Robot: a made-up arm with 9 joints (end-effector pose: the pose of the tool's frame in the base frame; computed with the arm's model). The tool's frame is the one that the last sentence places. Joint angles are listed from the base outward.
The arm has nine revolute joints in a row. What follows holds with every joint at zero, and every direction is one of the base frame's. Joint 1 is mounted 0.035 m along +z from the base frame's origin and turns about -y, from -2.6 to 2.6 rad. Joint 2 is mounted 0.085 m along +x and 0.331 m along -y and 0.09 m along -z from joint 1 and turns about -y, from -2.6 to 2.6 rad. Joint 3 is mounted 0.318 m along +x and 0.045 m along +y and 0.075 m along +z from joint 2 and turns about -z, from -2.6 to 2.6 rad. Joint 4 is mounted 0.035 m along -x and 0.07 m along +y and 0.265 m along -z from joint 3 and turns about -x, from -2.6 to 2.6 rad. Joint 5 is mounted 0.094 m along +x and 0.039 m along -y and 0.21 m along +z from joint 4 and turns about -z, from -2.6 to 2.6 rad. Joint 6 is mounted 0.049 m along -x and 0.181 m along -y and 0.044 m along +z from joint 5 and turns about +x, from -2.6 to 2.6 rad. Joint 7 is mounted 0.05 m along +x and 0.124 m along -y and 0.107 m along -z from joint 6 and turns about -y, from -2.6 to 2.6 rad. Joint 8 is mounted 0.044 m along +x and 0.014 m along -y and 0.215 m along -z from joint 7 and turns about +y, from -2.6 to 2.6 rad. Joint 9 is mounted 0.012 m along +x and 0.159 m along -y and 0.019 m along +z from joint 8 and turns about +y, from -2.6 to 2.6 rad. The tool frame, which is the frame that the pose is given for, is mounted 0.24 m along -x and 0.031 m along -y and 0.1 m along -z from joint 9; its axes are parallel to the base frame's.
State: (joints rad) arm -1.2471 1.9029 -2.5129 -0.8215 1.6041 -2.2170 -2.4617 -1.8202 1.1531
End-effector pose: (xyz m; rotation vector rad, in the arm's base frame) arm -0.0624 -0.0349 0.1058 -1.9970 -0.1692 -1.6226
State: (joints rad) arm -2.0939 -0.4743 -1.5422 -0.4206 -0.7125 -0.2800 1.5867 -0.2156 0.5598
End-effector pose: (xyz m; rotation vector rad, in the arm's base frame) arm -0.7769 0.3059 -0.0744 2.0352 0.6164 -1.0618
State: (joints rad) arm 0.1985 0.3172 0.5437 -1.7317 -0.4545 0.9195 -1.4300 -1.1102 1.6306
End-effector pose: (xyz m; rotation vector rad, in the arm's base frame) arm 0.8455 -0.2396 -0.4451 0.4118 -0.1730 2.1926
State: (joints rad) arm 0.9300 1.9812 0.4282 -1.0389 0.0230 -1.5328 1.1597 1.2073 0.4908
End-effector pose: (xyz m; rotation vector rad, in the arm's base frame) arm 0.0741 -0.8370 0.2457 0.6109 -2.1477 -0.5069
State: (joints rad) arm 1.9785 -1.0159 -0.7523 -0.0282 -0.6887 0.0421 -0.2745 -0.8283 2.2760
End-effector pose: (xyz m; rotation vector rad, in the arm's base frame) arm 0.5383 -0.3691 0.8263 -1.4203 0.6518 0.3987
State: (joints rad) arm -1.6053 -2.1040 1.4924 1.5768 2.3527 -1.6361 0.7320 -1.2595 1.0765
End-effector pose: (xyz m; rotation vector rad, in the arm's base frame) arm -0.6093 0.2260 0.9301 0.8019 1.4725 -1.6434
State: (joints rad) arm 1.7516 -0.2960 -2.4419 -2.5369 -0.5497 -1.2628 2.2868 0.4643 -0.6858
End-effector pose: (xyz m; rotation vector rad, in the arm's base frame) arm 0.7773 0.1892 0.1039 1.9594 -1.3407 1.0294
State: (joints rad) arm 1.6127 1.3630 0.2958 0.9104 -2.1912 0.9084 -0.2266 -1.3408 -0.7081
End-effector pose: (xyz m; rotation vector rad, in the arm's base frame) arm -0.0742 -0.4134 0.5925 -0.5139 -2.6126 1.3560
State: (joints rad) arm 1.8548 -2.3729 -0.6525 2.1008 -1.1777 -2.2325 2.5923 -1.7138 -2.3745
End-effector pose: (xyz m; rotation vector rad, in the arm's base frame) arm -0.1199 0.2737 -0.1599 0.9456 0.6763 -1.4347
